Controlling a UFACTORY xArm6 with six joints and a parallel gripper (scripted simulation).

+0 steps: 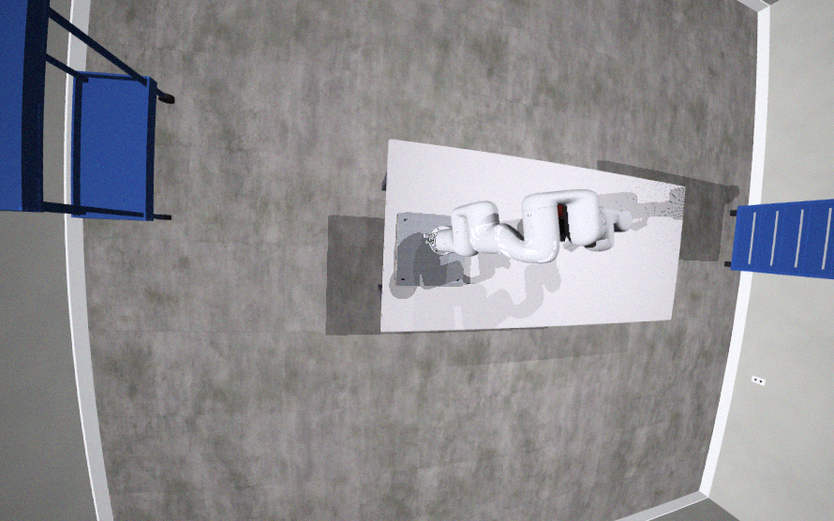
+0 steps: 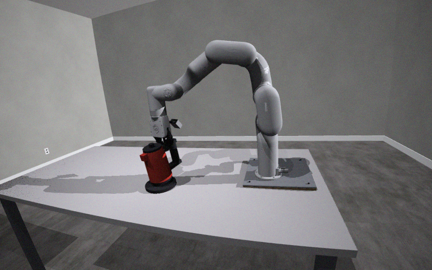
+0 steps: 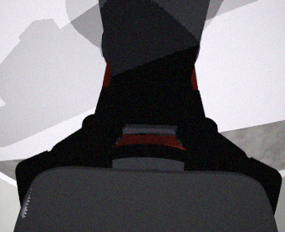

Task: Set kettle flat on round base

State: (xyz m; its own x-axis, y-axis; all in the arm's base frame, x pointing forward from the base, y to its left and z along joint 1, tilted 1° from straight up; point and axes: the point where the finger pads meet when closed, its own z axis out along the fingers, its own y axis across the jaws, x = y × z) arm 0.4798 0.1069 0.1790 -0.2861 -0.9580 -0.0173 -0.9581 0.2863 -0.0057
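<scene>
My gripper is now 5 cm above the red kettle, 2 cm to the right of it and 1 cm short of it. Round my hand: black round base: 17 cm below, 5 cm to the left, 2 cm ahead.
</scene>
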